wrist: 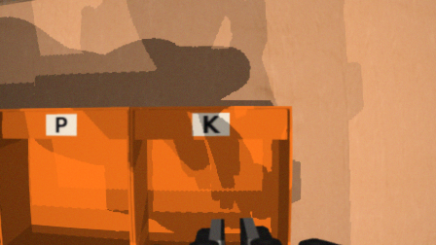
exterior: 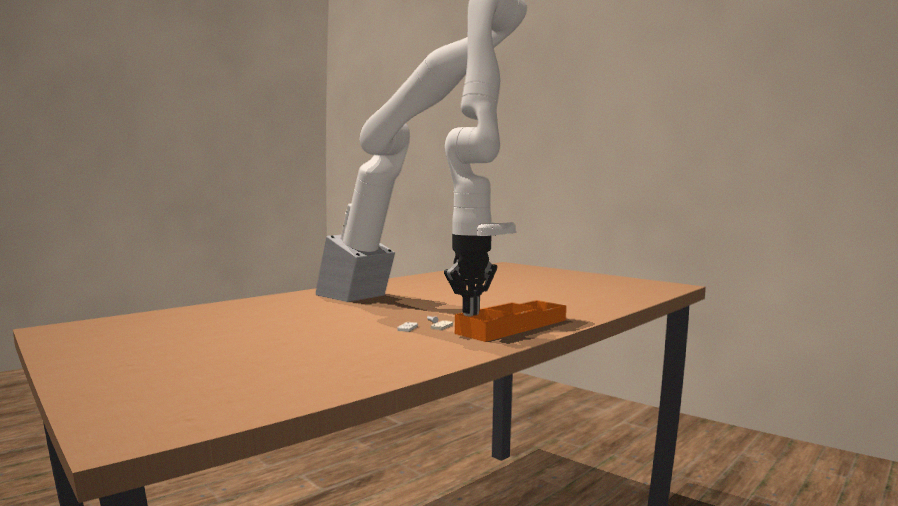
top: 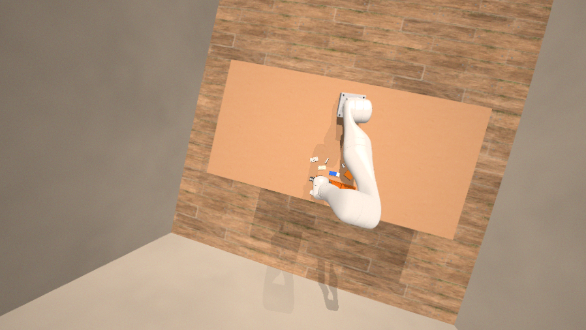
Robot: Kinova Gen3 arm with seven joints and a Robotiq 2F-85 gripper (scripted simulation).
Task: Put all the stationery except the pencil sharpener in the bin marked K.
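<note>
My hand is 9 cm to the right of the tray, 5 cm short of it and 4 cm above it. Also, from my hand: pencil sharpener 14 cm to the left, 10 cm behind, 5 cm below; blue eraser 9 cm to the left, 5 cm below, 4 cm behind; small bolt 12 cm behind, 5 cm below, 3 cm to the left.
</note>
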